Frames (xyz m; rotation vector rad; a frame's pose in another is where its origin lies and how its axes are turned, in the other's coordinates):
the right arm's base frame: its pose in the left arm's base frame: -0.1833 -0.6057 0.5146 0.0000 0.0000 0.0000
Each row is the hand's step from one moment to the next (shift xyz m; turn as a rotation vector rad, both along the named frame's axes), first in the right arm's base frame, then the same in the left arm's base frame.
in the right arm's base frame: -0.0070 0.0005 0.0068 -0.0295 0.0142 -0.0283
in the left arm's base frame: -0.0070 0.0005 0.0068 -0.0295 0.0142 -0.0283
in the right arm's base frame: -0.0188 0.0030 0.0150 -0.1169 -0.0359 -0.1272
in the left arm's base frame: -0.0188 0.0030 0.0150 -0.1169 -0.0359 -0.1272
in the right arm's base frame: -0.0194 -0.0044 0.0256 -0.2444 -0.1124 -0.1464
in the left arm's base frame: -0.0194 -0.0044 0.0256 -0.2444 -0.1124 -0.1464
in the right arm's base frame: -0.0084 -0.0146 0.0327 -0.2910 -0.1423 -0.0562
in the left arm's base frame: -0.0084 -0.0146 0.0327 -0.2910 -0.1423 -0.0562
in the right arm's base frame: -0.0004 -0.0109 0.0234 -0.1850 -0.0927 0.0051
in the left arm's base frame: -0.0004 -0.0109 0.0234 -0.1850 -0.0927 0.0051
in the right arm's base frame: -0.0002 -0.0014 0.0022 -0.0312 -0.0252 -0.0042
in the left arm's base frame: -0.0002 -0.0014 0.0022 -0.0312 -0.0252 -0.0042
